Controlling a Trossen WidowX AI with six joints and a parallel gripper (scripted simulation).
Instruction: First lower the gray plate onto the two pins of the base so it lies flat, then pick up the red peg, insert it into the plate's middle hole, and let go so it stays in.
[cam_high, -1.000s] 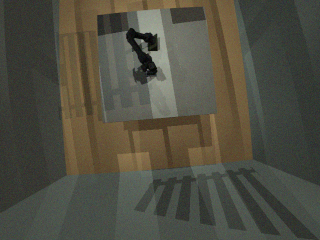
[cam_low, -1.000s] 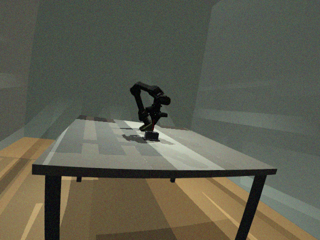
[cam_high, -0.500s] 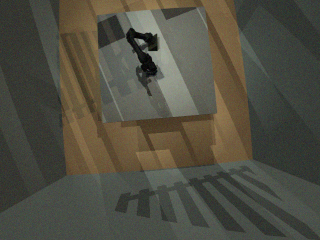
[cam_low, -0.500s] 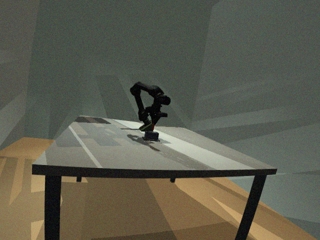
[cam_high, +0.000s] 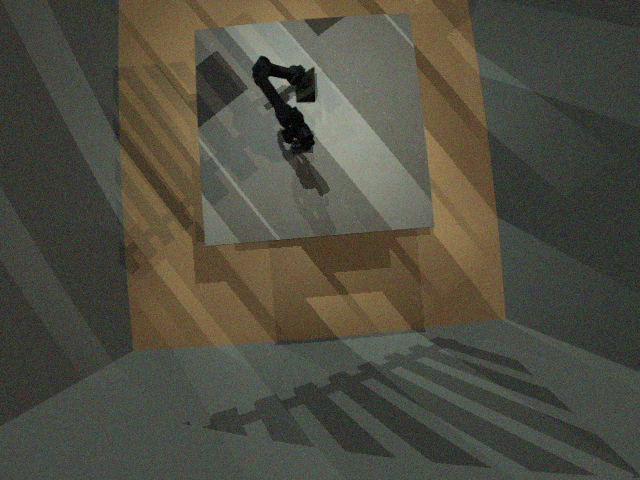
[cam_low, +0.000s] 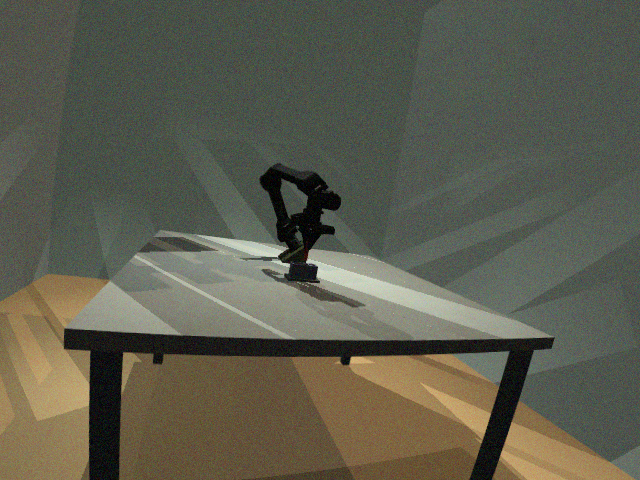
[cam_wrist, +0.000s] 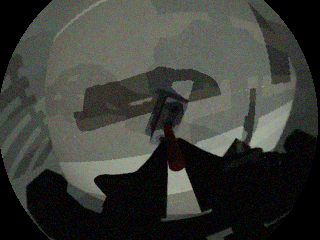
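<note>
The plate is 70 mm below my gripper tip. Also, from my gripper tip: base: 100 mm below; then red peg: right at my gripper tip.
</note>
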